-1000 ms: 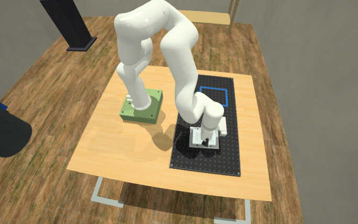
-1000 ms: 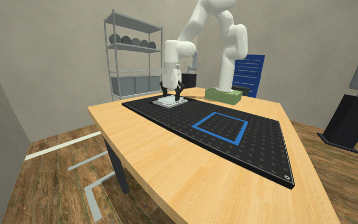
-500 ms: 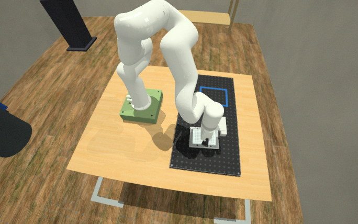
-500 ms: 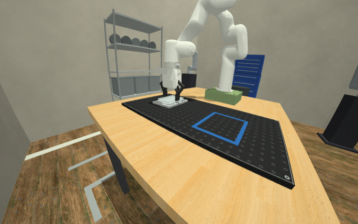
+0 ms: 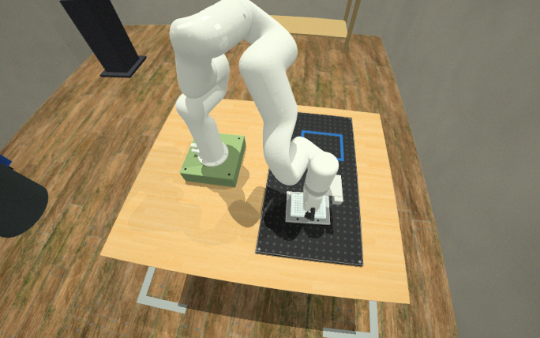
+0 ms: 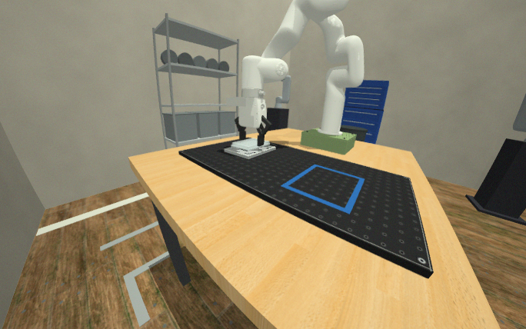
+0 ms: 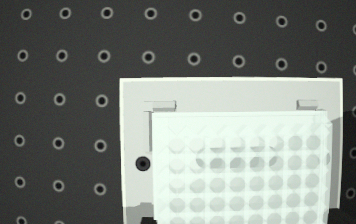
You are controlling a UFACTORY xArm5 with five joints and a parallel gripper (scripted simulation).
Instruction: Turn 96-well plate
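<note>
My gripper is now 30 mm above the plate nest N1. From my hand the other things lie so: white 96-well plate 10 mm below.
</note>
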